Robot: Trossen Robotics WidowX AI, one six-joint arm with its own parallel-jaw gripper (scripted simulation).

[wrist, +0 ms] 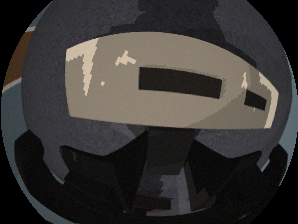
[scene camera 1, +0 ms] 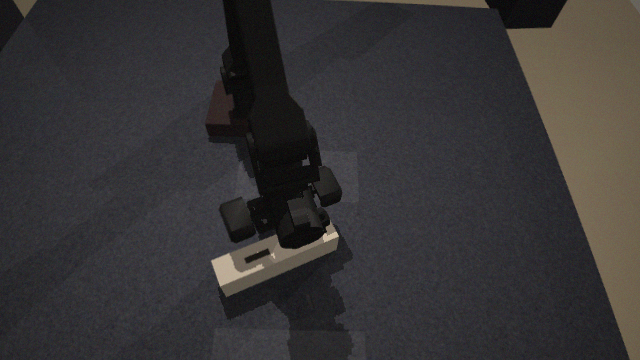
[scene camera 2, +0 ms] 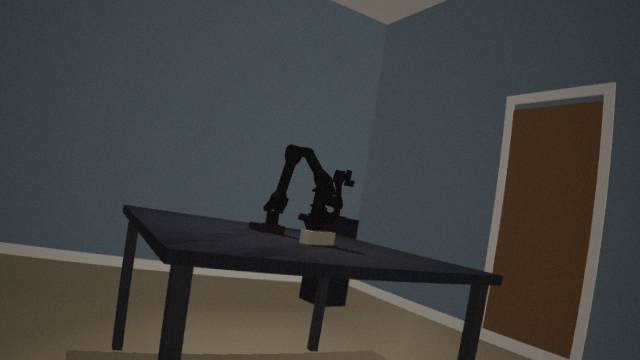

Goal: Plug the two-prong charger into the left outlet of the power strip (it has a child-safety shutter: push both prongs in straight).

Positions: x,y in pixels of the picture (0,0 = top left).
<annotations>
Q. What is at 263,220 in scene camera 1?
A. The gripper.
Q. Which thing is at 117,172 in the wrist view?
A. The gripper.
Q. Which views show the two-prong charger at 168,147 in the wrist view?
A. The wrist view only.
</annotations>
